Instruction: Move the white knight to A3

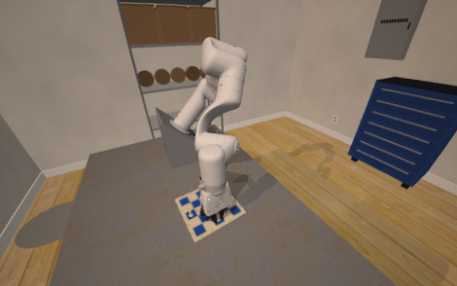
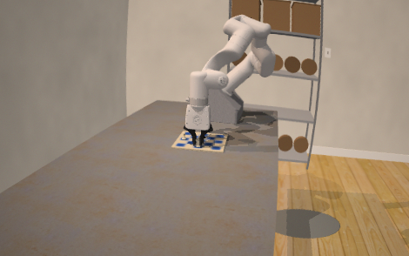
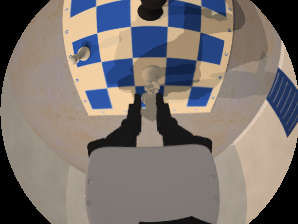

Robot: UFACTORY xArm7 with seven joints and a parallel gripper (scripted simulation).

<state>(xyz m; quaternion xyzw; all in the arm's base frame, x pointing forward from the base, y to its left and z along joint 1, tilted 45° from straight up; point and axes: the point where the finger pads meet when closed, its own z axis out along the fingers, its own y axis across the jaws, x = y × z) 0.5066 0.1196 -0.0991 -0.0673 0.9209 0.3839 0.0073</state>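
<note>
Right now my hand is 8 cm past the blue-and-cream chessboard, 3 cm above it and 1 cm to the left of it. The rest, counted from my hand: black chess piece 11 cm behind, 1 cm to the right.
</note>
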